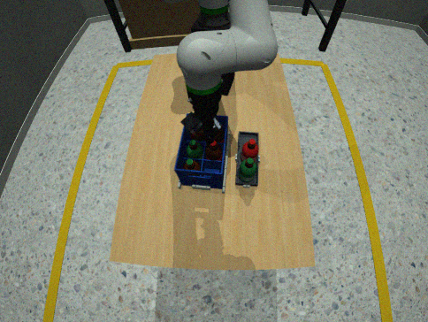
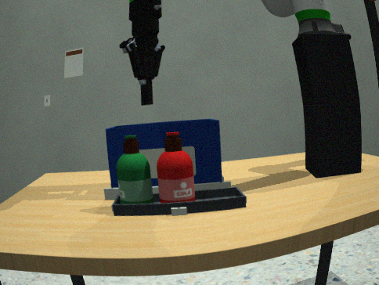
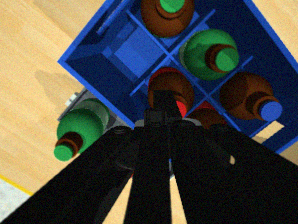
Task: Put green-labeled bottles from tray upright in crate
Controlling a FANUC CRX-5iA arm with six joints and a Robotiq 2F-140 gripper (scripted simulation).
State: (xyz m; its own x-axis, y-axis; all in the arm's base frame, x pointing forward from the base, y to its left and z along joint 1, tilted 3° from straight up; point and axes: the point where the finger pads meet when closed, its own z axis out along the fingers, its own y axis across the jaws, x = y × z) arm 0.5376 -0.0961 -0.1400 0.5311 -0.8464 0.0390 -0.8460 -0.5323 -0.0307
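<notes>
Now: hand 17 cm to the right of the red cola bottle, 17 cm above it and 2 cm past it. Round my hand: blue crate (17 cm below, 4 cm behind, 3 cm to the right); then tray (24 cm below, 17 cm to the left, 2 cm behind).
</notes>
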